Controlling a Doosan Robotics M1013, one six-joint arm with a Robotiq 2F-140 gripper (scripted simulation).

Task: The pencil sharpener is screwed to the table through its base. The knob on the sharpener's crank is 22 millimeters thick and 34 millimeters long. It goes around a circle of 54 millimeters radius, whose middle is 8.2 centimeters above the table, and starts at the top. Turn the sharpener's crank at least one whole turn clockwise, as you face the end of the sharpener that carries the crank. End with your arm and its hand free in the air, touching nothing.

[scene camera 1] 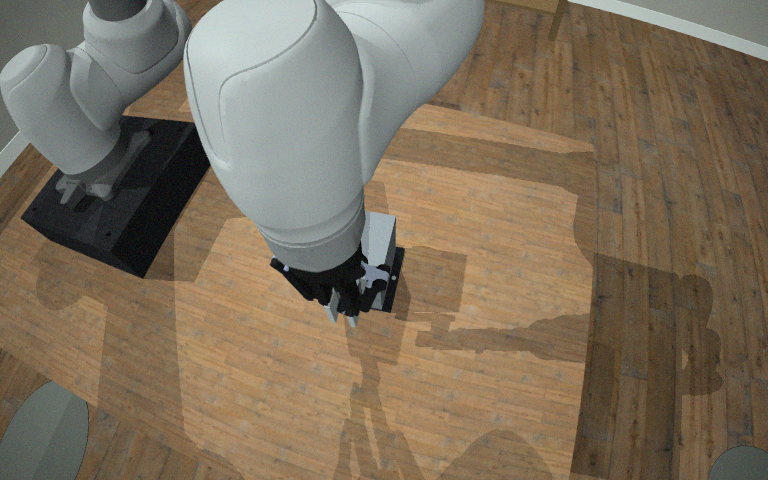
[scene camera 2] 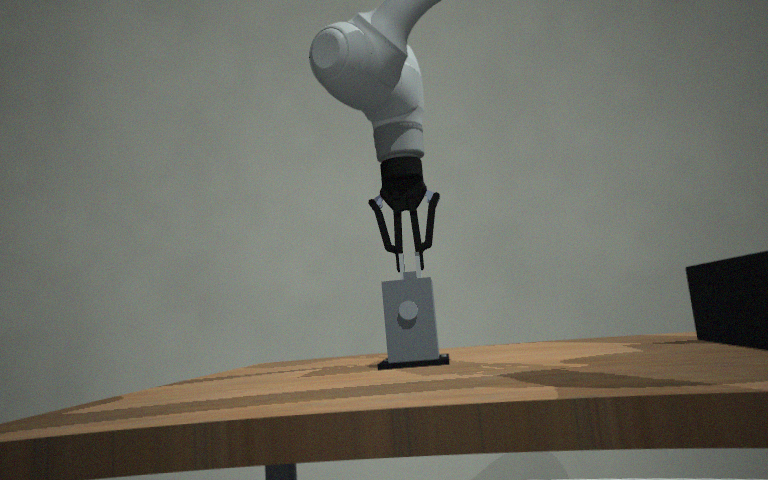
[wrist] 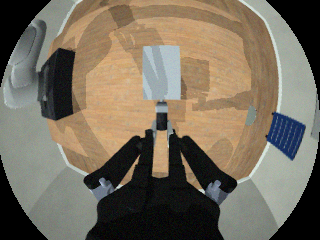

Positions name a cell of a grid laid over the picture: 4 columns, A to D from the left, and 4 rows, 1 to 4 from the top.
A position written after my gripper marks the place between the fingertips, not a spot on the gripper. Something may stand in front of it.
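Observation:
My gripper (scene camera 1: B3), (scene camera 2: C3), (wrist: C3). Grey pencil sharpener (scene camera 2: C3).

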